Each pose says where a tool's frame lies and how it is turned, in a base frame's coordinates. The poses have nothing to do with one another.
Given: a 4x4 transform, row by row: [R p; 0 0 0 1], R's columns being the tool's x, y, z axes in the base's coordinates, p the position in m. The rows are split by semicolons.
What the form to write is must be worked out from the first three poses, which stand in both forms.
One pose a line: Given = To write
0.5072 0.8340 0.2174 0.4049; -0.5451 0.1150 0.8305 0.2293; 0.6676 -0.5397 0.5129 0.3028; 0 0 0 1 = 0.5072 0.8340 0.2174 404.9; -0.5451 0.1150 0.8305 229.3; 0.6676 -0.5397 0.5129 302.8; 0 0 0 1
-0.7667 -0.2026 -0.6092 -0.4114; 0.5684 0.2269 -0.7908 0.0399; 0.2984 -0.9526 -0.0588 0.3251; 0 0 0 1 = -0.7667 -0.2026 -0.6092 -411.4; 0.5684 0.2269 -0.7908 39.9; 0.2984 -0.9526 -0.0588 325.1; 0 0 0 1
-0.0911 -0.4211 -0.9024 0.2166; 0.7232 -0.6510 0.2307 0.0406; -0.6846 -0.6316 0.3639 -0.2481; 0 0 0 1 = -0.0911 -0.4211 -0.9024 216.6; 0.7232 -0.6510 0.2307 40.6; -0.6846 -0.6316 0.3639 -248.1; 0 0 0 1
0.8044 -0.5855 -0.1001 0.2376; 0.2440 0.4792 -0.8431 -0.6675; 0.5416 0.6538 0.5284 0.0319; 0 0 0 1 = 0.8044 -0.5855 -0.1001 237.6; 0.2440 0.4792 -0.8431 -667.5; 0.5416 0.6538 0.5284 31.9; 0 0 0 1
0.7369 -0.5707 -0.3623 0.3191; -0.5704 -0.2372 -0.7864 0.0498; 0.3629 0.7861 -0.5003 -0.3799; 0 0 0 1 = 0.7369 -0.5707 -0.3623 319.1; -0.5704 -0.2372 -0.7864 49.8; 0.3629 0.7861 -0.5003 -379.9; 0 0 0 1
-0.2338 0.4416 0.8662 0.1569; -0.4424 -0.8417 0.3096 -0.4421; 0.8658 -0.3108 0.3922 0.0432; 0 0 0 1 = -0.2338 0.4416 0.8662 156.9; -0.4424 -0.8417 0.3096 -442.1; 0.8658 -0.3108 0.3922 43.2; 0 0 0 1
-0.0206 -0.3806 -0.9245 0.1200; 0.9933 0.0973 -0.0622 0.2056; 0.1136 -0.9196 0.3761 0.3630; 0 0 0 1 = -0.0206 -0.3806 -0.9245 120.0; 0.9933 0.0973 -0.0622 205.6; 0.1136 -0.9196 0.3761 363.0; 0 0 0 1
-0.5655 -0.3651 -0.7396 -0.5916; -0.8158 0.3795 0.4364 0.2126; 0.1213 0.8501 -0.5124 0.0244; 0 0 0 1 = -0.5655 -0.3651 -0.7396 -591.6; -0.8158 0.3795 0.4364 212.6; 0.1213 0.8501 -0.5124 24.4; 0 0 0 1
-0.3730 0.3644 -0.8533 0.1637; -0.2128 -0.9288 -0.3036 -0.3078; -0.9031 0.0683 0.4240 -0.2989; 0 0 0 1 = -0.3730 0.3644 -0.8533 163.7; -0.2128 -0.9288 -0.3036 -307.8; -0.9031 0.0683 0.4240 -298.9; 0 0 0 1
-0.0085 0.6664 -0.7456 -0.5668; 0.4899 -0.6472 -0.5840 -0.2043; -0.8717 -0.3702 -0.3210 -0.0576; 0 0 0 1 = -0.0085 0.6664 -0.7456 -566.8; 0.4899 -0.6472 -0.5840 -204.3; -0.8717 -0.3702 -0.3210 -57.6; 0 0 0 1
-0.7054 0.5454 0.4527 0.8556; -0.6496 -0.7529 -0.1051 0.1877; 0.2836 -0.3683 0.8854 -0.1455; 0 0 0 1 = -0.7054 0.5454 0.4527 855.6; -0.6496 -0.7529 -0.1051 187.7; 0.2836 -0.3683 0.8854 -145.5; 0 0 0 1
